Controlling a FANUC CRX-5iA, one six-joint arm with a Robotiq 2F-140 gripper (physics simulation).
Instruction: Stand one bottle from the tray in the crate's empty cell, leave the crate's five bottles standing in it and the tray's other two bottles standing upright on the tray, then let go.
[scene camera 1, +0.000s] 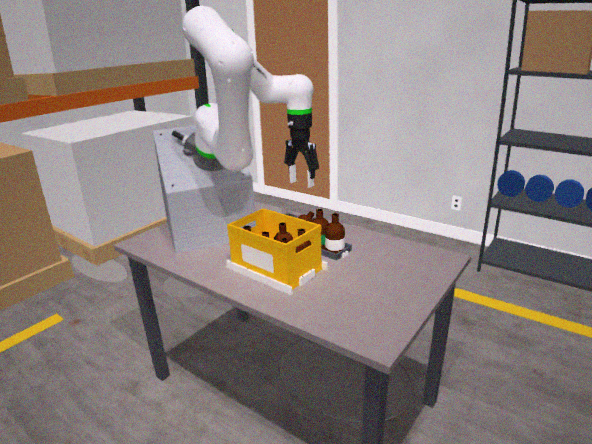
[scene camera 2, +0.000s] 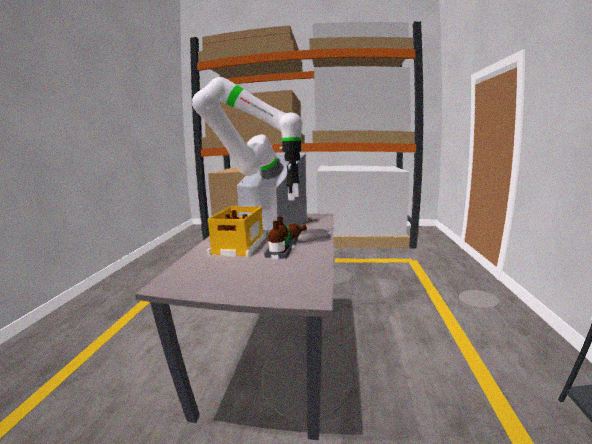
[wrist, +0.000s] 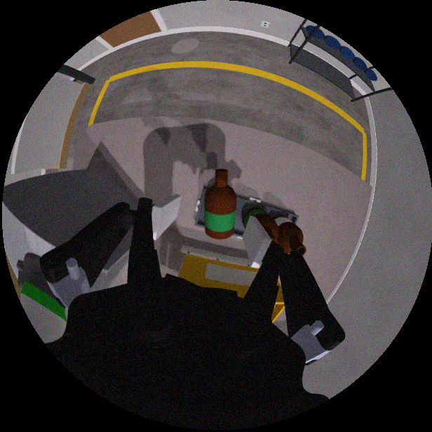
Note:
In view: my gripper (scene camera 1: 301, 184) and a white-labelled bottle (wrist: 290, 237).
My gripper shows as well in the wrist view (wrist: 212, 216).

